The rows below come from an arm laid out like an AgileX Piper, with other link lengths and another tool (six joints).
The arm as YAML. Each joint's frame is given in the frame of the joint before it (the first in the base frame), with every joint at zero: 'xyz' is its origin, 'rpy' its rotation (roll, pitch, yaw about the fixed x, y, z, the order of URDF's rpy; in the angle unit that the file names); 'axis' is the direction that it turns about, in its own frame. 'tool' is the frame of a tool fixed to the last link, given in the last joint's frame.
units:
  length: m
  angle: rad
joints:
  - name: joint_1
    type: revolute
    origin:
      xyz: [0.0, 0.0, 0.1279]
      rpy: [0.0, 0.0, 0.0]
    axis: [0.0, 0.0, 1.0]
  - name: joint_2
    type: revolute
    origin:
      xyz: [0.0, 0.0, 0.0]
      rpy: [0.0, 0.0, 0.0]
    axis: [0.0, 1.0, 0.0]
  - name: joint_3
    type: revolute
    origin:
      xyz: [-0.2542, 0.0, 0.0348]
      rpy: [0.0, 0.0, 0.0]
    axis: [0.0, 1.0, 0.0]
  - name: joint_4
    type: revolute
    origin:
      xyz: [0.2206, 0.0, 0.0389]
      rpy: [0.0, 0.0, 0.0]
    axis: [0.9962, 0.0, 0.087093]
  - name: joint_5
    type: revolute
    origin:
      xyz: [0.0, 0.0, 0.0]
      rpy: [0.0, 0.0, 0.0]
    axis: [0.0, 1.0, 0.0]
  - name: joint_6
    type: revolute
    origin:
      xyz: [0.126, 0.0, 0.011]
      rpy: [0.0, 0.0, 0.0]
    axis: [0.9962, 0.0, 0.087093]
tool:
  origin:
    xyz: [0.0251, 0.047, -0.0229]
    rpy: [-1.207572, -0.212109, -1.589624]
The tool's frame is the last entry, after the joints.
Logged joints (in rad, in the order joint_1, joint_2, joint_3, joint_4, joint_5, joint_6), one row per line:
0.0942, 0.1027, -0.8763, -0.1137, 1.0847, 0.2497
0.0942, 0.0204, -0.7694, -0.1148, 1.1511, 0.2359
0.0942, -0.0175, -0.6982, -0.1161, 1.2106, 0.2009
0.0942, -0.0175, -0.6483, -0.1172, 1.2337, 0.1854
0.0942, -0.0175, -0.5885, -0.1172, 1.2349, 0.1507
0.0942, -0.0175, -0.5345, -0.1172, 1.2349, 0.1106
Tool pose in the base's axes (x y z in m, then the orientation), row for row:
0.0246, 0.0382, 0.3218, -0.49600, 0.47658, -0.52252, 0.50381
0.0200, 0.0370, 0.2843, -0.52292, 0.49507, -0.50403, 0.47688
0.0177, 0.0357, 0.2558, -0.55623, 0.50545, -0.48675, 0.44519
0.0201, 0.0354, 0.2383, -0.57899, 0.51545, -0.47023, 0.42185
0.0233, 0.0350, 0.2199, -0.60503, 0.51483, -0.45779, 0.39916
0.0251, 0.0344, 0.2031, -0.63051, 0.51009, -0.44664, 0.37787
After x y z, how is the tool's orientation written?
As a quaternion, x y z w.
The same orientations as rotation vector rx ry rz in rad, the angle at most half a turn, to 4 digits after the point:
-1.1975, 1.1507, -1.2616
-1.2775, 1.2095, -1.2314
-1.3783, 1.2525, -1.2061
-1.4500, 1.2909, -1.1776
-1.5312, 1.3029, -1.1585
-1.6117, 1.3038, -1.1417

